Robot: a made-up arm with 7 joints.
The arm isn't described. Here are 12 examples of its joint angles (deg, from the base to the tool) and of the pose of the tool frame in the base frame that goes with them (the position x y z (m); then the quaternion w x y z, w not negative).
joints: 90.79 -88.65 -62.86 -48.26 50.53 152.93 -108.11
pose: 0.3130 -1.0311 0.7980 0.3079 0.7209 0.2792 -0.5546
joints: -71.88 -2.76 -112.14 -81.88 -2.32 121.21 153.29
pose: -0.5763 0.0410 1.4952 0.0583 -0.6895 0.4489 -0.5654
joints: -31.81 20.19 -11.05 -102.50 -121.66 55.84 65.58
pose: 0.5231 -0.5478 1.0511 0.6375 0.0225 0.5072 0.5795
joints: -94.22 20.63 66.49 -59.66 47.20 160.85 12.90
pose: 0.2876 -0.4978 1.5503 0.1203 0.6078 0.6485 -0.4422
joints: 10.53 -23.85 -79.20 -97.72 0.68 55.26 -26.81
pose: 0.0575 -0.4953 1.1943 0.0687 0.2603 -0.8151 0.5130
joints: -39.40 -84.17 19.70 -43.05 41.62 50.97 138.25
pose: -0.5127 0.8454 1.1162 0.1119 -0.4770 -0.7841 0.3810
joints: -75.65 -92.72 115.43 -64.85 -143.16 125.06 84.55
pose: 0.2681 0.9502 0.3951 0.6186 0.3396 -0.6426 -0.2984
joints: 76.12 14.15 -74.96 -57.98 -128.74 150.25 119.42
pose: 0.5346 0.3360 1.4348 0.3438 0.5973 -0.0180 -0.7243
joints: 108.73 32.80 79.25 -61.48 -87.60 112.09 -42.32
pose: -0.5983 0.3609 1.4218 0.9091 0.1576 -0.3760 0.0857
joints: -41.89 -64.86 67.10 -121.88 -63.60 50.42 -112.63
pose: 0.1597 0.4644 1.1061 0.2682 0.9047 0.1354 0.3020
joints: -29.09 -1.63 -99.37 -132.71 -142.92 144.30 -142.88
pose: -0.1712 -0.3848 0.9165 0.5373 -0.7973 0.1699 0.2160
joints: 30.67 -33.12 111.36 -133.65 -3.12 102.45 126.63
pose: -0.5303 0.2537 0.7481 0.2692 -0.0157 0.3316 -0.9041
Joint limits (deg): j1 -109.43..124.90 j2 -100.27..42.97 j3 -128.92..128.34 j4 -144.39..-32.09 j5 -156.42..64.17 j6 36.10..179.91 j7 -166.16..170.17
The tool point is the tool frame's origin. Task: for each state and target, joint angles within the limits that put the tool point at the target. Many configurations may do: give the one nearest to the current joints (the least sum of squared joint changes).
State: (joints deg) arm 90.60 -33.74 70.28 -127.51 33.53 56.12 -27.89
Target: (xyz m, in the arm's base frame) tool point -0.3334 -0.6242 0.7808
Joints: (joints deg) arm 106.81 -57.36 96.81 -105.55 42.68 58.40 -25.95
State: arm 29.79 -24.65 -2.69 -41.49 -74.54 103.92 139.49
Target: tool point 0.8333 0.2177 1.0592
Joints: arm 19.05 22.44 -9.26 -87.70 -73.79 97.39 137.60
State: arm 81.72 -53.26 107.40 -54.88 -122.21 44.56 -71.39
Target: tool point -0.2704 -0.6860 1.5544
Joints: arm 79.98 -39.93 103.54 -32.09 -142.18 68.08 -95.25
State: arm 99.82 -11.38 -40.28 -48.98 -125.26 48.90 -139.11
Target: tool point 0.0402 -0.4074 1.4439
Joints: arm 55.67 -60.82 -12.21 -97.94 -99.73 36.10 -134.95
